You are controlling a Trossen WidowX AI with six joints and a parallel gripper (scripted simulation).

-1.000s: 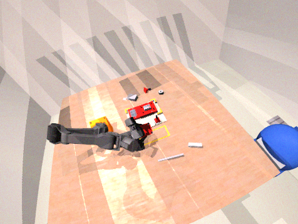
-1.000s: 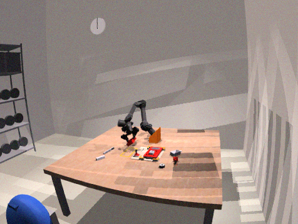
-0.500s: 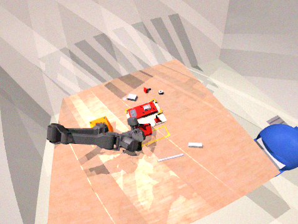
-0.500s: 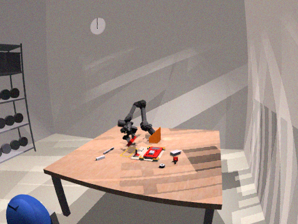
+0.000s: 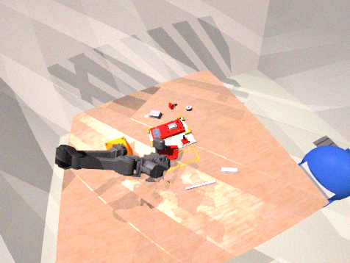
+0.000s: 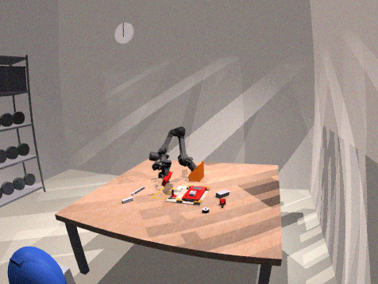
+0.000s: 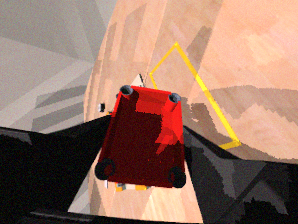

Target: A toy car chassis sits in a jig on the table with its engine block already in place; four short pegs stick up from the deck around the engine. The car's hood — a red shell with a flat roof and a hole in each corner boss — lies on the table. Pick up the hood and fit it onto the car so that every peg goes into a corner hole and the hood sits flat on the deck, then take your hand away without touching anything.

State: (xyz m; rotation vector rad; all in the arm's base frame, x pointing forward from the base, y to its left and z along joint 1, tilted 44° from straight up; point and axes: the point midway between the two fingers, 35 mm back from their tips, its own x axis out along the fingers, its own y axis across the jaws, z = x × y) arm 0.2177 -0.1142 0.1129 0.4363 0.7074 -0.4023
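Now: the red hood 10 mm to the left of my gripper tip. Round my gripper tip: grey rod (70 mm ahead, 190 mm to the right, 80 mm below).
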